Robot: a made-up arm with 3 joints. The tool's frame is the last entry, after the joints. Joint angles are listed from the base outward.
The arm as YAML. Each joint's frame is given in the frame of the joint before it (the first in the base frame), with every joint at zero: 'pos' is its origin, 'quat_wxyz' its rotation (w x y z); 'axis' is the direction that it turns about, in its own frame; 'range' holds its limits. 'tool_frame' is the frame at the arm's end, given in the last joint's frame.
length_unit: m
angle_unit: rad
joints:
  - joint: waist
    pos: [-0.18, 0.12, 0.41]
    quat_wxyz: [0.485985, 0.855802, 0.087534, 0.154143]
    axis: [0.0, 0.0, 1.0]
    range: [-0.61, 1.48]
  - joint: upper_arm
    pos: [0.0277, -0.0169, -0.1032]
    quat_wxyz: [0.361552, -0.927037, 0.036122, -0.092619]
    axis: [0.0, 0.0, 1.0]
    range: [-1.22, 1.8]
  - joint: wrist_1
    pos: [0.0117, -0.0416, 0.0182]
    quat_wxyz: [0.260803, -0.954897, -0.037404, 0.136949]
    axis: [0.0, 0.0, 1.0]
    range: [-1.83, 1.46]
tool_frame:
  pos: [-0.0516, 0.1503, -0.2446]
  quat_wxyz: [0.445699, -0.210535, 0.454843, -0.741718]
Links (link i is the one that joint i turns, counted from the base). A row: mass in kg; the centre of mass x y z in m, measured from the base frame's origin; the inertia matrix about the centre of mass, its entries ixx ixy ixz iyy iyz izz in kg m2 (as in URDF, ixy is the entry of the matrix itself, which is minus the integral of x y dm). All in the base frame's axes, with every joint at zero. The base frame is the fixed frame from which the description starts. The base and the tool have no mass.
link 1: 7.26; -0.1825 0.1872 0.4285; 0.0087 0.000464 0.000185 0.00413 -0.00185 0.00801
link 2: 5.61; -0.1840 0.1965 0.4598; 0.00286 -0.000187 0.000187 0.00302 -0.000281 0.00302
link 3: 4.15; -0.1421 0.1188 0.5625; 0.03 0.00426 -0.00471 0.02 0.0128 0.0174
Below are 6 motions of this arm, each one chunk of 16 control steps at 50 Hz.
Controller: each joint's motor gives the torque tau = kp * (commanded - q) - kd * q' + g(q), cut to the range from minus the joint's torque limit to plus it. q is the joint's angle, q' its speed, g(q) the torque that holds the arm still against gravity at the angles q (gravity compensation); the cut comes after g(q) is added. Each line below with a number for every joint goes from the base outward.
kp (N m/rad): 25 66 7.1
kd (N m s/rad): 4.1 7 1.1
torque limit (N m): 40 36 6.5
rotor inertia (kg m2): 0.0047 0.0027 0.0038
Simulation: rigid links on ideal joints. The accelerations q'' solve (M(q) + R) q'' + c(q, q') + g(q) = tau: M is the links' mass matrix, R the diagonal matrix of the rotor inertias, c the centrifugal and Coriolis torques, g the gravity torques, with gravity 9.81 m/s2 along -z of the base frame. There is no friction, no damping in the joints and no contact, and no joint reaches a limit. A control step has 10 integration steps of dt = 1/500 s. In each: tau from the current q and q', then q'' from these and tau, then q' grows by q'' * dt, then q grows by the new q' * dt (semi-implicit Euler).
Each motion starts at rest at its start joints. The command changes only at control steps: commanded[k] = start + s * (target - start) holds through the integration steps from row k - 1 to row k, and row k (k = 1, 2, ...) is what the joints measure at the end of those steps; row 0 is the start. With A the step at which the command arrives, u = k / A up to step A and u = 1 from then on. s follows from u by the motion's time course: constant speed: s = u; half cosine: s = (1 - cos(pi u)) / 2; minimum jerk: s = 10 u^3 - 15 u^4 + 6 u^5; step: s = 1 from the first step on.
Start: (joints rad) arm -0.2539 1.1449 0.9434
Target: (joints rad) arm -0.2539 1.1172 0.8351
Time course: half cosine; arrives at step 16
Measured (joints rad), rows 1 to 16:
1: -0.2539 1.1449 0.9433
2: -0.2539 1.1447 0.9431
3: -0.2539 1.1444 0.9424
4: -0.2539 1.1438 0.9411
5: -0.2538 1.1429 0.9391
6: -0.2538 1.1418 0.9362
7: -0.2537 1.1404 0.9326
8: -0.2536 1.1388 0.9280
9: -0.2534 1.1370 0.9227
10: -0.2533 1.1350 0.9168
11: -0.2532 1.1329 0.9103
12: -0.2530 1.1308 0.9034
13: -0.2530 1.1288 0.8964
14: -0.2529 1.1269 0.8895
15: -0.2529 1.1252 0.8828
16: -0.2529 1.1237 0.8766

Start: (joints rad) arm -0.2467 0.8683 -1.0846
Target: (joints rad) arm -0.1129 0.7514 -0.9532
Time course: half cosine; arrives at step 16
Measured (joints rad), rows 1 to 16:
1: -0.2467 0.8682 -1.0847
2: -0.2467 0.8677 -1.0849
3: -0.2466 0.8667 -1.0852
4: -0.2462 0.8649 -1.0854
5: -0.2454 0.8622 -1.0852
6: -0.2439 0.8584 -1.0844
7: -0.2416 0.8537 -1.0827
8: -0.2384 0.8478 -1.0800
9: -0.2341 0.8411 -1.0761
10: -0.2287 0.8335 -1.0710
11: -0.2223 0.8253 -1.0645
12: -0.2149 0.8167 -1.0568
13: -0.2066 0.8080 -1.0479
14: -0.1976 0.7995 -1.0382
15: -0.1883 0.7914 -1.0279
16: -0.1788 0.7840 -1.0172

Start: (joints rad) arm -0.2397 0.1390 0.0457
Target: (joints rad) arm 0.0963 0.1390 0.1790
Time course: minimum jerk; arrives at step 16
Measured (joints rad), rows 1 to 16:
1: -0.2397 0.1390 0.0457
2: -0.2394 0.1392 0.0456
3: -0.2384 0.1395 0.0454
4: -0.2363 0.1403 0.0451
5: -0.2324 0.1413 0.0448
6: -0.2262 0.1427 0.0446
7: -0.2174 0.1442 0.0450
8: -0.2057 0.1458 0.0462
9: -0.1912 0.1473 0.0486
10: -0.1739 0.1485 0.0524
11: -0.1545 0.1492 0.0579
12: -0.1333 0.1494 0.0651
13: -0.1113 0.1490 0.0739
14: -0.0890 0.1479 0.0841
15: -0.0674 0.1464 0.0954
16: -0.0468 0.1444 0.1071

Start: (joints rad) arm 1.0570 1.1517 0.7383
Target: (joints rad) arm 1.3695 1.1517 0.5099
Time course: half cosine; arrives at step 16
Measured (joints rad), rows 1 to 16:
1: 1.0572 1.1518 0.7380
2: 1.0579 1.1520 0.7369
3: 1.0596 1.1523 0.7343
4: 1.0628 1.1528 0.7299
5: 1.0677 1.1535 0.7233
6: 1.0747 1.1541 0.7145
7: 1.0839 1.1548 0.7036
8: 1.0953 1.1555 0.6909
9: 1.1089 1.1560 0.6767
10: 1.1244 1.1564 0.6615
11: 1.1416 1.1566 0.6458
12: 1.1601 1.1566 0.6301
13: 1.1793 1.1564 0.6151
14: 1.1987 1.1560 0.6012
15: 1.2178 1.1554 0.5889
16: 1.2360 1.1545 0.5788

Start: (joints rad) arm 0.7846 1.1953 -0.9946
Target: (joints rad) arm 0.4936 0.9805 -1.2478
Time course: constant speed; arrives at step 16
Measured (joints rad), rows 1 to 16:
1: 0.7835 1.1930 -0.9971
2: 0.7810 1.1887 -1.0010
3: 0.7769 1.1826 -1.0060
4: 0.7713 1.1751 -1.0118
5: 0.7644 1.1665 -1.0185
6: 0.7561 1.1570 -1.0260
7: 0.7467 1.1468 -1.0344
8: 0.7362 1.1359 -1.0435
9: 0.7247 1.1247 -1.0534
10: 0.7123 1.1131 -1.0640
11: 0.6991 1.1011 -1.0753
12: 0.6851 1.0890 -1.0873
13: 0.6706 1.0767 -1.0997
14: 0.6554 1.0642 -1.1128
15: 0.6398 1.0517 -1.1262
16: 0.6237 1.0390 -1.1401

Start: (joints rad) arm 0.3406 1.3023 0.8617
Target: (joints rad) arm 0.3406 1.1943 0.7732
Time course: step
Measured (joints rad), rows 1 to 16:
1: 0.3357 1.2873 0.8553
2: 0.3339 1.2717 0.8430
3: 0.3338 1.2582 0.8317
4: 0.3343 1.2469 0.8227
5: 0.3353 1.2375 0.8155
6: 0.3365 1.2296 0.8099
7: 0.3378 1.2231 0.8055
8: 0.3390 1.2177 0.8018
9: 0.3401 1.2132 0.7988
10: 0.3410 1.2095 0.7963
11: 0.3418 1.2066 0.7941
12: 0.3424 1.2041 0.7922
13: 0.3429 1.2021 0.7904
14: 0.3432 1.2006 0.7888
15: 0.3434 1.1993 0.7873
16: 0.3435 1.1983 0.7860

